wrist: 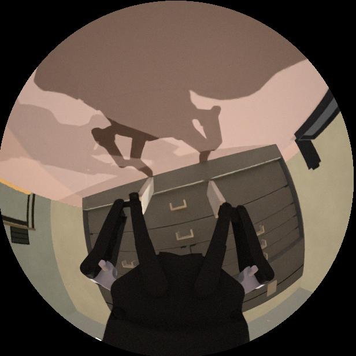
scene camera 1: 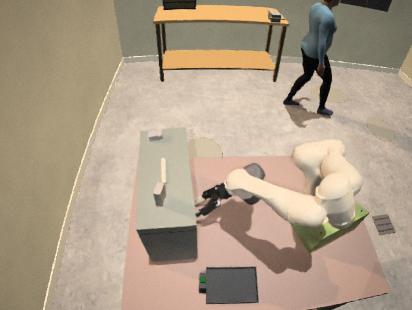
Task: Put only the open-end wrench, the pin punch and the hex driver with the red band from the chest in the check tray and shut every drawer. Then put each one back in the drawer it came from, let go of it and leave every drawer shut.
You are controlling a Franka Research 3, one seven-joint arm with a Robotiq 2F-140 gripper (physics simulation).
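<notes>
The grey chest (scene camera 1: 150, 215) (wrist: 250, 185) stands on the left of the mat. Its drawer fronts show in the wrist view with no drawer standing out. My gripper (scene camera 1: 198, 208) (wrist: 180, 185) is open and empty at the chest's front. In the wrist view its pale fingertips stand either side of an upper drawer handle (wrist: 178, 207), with another handle (wrist: 185, 237) beyond it. The dark check tray (scene camera 1: 231, 285) (wrist: 322, 120) lies on the mat near the chest's end, and no tool shows in it. The open-end wrench, the pin punch and the red-banded hex driver do not show.
A grey block (scene camera 1: 159, 195), a pale bar (scene camera 1: 163, 170) and a small pinkish block (scene camera 1: 155, 135) are on the chest top. My arm stands on a green base (scene camera 1: 312, 240) at the mat's right. An orange workbench (scene camera 1: 215, 15) and a walking person (scene camera 1: 320, 35) are at the back.
</notes>
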